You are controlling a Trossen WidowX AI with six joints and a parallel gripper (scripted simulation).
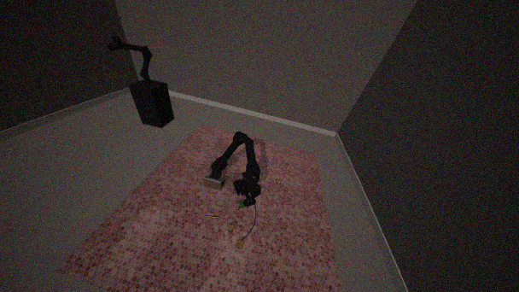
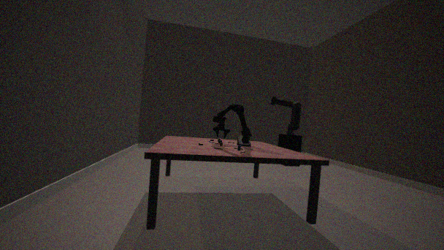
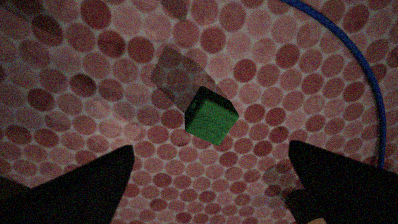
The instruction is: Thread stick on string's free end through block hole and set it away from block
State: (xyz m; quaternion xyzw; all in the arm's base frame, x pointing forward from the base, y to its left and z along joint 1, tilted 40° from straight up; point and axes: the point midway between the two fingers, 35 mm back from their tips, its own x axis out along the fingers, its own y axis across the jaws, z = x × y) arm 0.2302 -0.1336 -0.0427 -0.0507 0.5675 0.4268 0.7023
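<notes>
Right now the green block is 50 mm below my gripper tip. Round my gripper tip: wooden spool: 160 mm to the right, 40 mm below, 20 mm behind; then loose stick: 170 mm behind, 120 mm to the right, 60 mm below; then thin wooden stick: 80 mm to the left, 60 mm below, 60 mm ahead.
</notes>
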